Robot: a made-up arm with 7 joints.
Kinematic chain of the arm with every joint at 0, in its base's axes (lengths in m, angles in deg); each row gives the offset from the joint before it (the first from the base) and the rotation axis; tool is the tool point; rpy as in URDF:
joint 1: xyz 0 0 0.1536 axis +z
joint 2: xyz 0 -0.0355 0.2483 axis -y
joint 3: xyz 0 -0.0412 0.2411 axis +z
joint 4: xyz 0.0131 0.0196 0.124 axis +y
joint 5: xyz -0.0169 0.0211 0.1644 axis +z
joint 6: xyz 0 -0.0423 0.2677 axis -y
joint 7: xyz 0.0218 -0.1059 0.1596 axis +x
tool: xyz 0 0 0 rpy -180 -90 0
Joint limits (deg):
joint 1: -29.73..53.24
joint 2: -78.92..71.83
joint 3: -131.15..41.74
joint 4: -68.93..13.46
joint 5: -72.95..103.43
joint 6: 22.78..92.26
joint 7: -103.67..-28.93
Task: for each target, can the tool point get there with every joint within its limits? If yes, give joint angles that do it. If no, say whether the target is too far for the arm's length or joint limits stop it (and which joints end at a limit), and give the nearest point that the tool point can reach.
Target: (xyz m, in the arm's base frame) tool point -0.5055 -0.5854 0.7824
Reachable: yes | joints 34.61 55.25 -35.52 -11.74 67.15 86.11 -93.13
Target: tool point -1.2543 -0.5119 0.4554
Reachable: no: too far | nearest point -0.8908 -0.3635 0.4833 | short by 0.394 m
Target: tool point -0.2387 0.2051 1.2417
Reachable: yes | joints 2.21 16.30 -94.70 -12.48 -39.97 45.55 -90.54
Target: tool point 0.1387 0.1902 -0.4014
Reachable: no: joint limits stop it (at a limit: joint 2, joint 3, joint 4, joint 5) | nearest point 0.2702 0.3705 0.0411 | short by 0.496 m
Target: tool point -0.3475 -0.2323 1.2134
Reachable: yes | joints 16.22 10.25 -17.12 -13.26 6.80 53.29 -63.38
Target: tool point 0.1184 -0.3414 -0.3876
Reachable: no: joint limits stop it (at a limit: joint 1, joint 2, joint 4) | nearest point -0.1114 -0.5130 0.0159 | short by 0.495 m
